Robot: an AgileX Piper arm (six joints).
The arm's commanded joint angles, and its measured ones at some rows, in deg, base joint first. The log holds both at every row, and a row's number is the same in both.
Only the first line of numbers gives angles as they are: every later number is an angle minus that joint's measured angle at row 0.
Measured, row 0:
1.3, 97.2, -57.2, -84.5, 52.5, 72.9
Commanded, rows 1 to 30:
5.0, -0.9, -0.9, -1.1, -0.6, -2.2
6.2, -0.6, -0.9, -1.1, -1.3, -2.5
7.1, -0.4, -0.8, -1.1, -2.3, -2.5
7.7, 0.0, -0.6, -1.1, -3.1, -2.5
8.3, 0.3, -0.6, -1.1, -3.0, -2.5
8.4, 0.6, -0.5, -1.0, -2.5, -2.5
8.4, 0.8, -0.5, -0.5, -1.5, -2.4
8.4, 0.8, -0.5, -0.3, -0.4, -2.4
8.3, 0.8, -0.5, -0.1, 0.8, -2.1
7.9, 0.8, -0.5, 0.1, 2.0, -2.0
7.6, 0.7, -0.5, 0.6, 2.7, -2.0
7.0, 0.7, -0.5, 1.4, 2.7, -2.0
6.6, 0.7, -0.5, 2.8, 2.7, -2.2
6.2, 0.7, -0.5, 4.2, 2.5, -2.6
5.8, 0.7, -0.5, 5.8, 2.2, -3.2
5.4, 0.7, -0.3, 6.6, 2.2, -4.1
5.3, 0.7, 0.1, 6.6, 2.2, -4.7
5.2, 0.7, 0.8, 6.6, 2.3, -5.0
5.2, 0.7, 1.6, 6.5, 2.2, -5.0
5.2, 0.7, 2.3, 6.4, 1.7, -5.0
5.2, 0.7, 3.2, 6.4, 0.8, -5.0
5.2, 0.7, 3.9, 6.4, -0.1, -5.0
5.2, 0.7, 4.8, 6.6, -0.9, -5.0
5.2, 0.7, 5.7, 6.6, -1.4, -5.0
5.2, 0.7, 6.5, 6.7, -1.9, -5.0
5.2, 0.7, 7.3, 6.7, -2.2, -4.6
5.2, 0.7, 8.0, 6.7, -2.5, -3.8
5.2, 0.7, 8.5, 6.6, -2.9, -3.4
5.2, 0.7, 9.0, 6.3, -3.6, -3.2
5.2, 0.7, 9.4, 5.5, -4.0, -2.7
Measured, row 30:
5.3, 1.0, 7.6, 6.8, -3.0, -4.3
